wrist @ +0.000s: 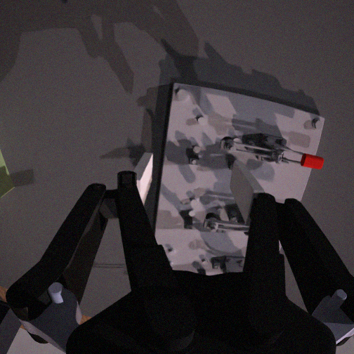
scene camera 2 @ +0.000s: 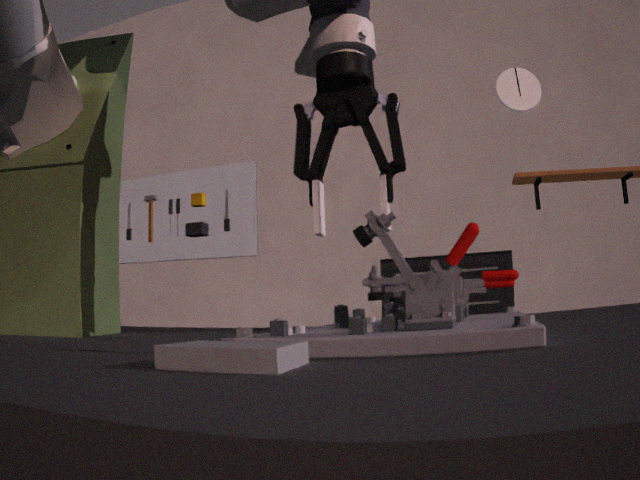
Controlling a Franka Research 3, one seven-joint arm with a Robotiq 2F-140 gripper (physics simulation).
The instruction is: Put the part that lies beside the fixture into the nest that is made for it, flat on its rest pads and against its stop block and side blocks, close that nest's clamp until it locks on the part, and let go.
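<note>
The part, a pale rectangular block (scene camera 2: 217, 356), lies flat on the table beside the fixture's base plate (scene camera 2: 423, 345) (wrist: 287, 185); it does not show in the wrist view. One clamp has its arm (scene camera 2: 395, 250) raised with a black tip and its red handle (scene camera 2: 463, 243) slanted upward. Behind it, other red handles (scene camera 2: 499, 274) lie level, with a level clamp arm (scene camera 2: 385, 282). In the wrist view a clamp with a red handle (wrist: 312, 161) lies across the plate; a second is partly hidden by the right finger. My gripper (scene camera 2: 353, 222) (wrist: 192, 170) is open and empty, above the fixture.
Small grey blocks (scene camera 2: 278, 328) (scene camera 2: 357, 324) and a dark block (scene camera 2: 341, 316) stand on the plate. A green cabinet-like body (scene camera 2: 41, 248) stands at the left. A dark panel (scene camera 2: 498, 263) stands behind the clamps. A tool board (scene camera 2: 175, 248) and shelf (scene camera 2: 578, 175) are on the wall.
</note>
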